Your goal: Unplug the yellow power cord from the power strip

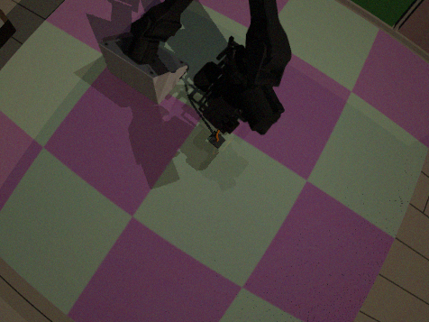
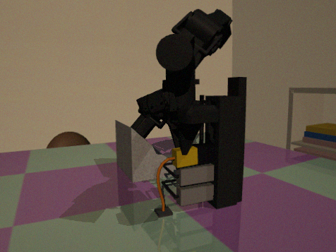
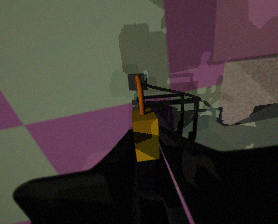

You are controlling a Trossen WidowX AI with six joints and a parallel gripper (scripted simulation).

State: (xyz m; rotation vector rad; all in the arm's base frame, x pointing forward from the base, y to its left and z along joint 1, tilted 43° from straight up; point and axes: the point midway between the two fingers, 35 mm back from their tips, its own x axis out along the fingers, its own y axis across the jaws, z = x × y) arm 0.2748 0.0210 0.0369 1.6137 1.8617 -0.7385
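Now: gripper tip 12 cm above the dark block and 4 cm to the left of it. Round my gripper tip: yellow plug: 3 cm to the left.
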